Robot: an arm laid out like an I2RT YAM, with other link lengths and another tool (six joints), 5 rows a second.
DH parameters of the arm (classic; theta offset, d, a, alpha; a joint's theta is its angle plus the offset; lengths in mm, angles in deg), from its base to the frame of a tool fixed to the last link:
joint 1: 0 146.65 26.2 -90
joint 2: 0 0 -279.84 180
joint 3: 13.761 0 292.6 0
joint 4: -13.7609 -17.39 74 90
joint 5: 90 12.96 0 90
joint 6: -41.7 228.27 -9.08 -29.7
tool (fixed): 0 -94.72 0 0
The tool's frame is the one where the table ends.
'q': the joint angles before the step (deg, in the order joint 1, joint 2, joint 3, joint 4, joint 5, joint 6). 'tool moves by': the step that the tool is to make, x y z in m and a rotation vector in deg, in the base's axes. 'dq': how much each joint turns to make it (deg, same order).
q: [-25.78 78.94 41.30 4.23 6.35 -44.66]
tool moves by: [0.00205 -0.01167 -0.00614 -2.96 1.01 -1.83]
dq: [-0.17 1.74 0.10 2.26 3.08 -1.71]
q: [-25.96 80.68 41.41 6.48 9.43 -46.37]
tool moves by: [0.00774 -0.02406 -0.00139 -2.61 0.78 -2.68]
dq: [-1.50 3.55 2.55 1.78 2.43 -1.66]
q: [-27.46 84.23 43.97 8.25 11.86 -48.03]
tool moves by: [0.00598 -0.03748 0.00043 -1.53 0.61 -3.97]
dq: [-3.28 4.41 4.10 0.75 1.45 -1.05]
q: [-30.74 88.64 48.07 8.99 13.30 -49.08]
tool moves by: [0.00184 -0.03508 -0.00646 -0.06 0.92 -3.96]
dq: [-3.17 4.57 3.76 0.07 0.96 -0.05]
